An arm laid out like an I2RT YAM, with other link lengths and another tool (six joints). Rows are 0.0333 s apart.
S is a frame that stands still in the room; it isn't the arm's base.
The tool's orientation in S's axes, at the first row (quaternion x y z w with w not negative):
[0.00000 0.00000 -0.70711 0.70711]
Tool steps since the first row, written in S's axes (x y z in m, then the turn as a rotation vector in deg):
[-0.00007 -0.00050 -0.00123 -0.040 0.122 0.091]
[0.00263 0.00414 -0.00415 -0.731 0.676 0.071]
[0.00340 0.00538 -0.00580 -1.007 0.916 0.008]
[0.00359 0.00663 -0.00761 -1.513 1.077 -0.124]
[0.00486 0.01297 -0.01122 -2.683 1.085 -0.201]
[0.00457 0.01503 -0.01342 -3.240 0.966 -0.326]
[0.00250 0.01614 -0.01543 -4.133 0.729 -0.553]
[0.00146 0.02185 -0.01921 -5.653 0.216 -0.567]
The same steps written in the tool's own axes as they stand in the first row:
[0.00050 -0.00007 -0.00123 -0.122 -0.040 0.091]
[-0.00414 0.00263 -0.00415 -0.676 -0.731 0.071]
[-0.00538 0.00340 -0.00580 -0.916 -1.007 0.008]
[-0.00663 0.00359 -0.00761 -1.077 -1.513 -0.124]
[-0.01297 0.00486 -0.01122 -1.085 -2.683 -0.201]
[-0.01503 0.00457 -0.01342 -0.966 -3.240 -0.326]
[-0.01614 0.00250 -0.01543 -0.729 -4.133 -0.553]
[-0.02185 0.00146 -0.01921 -0.216 -5.653 -0.567]

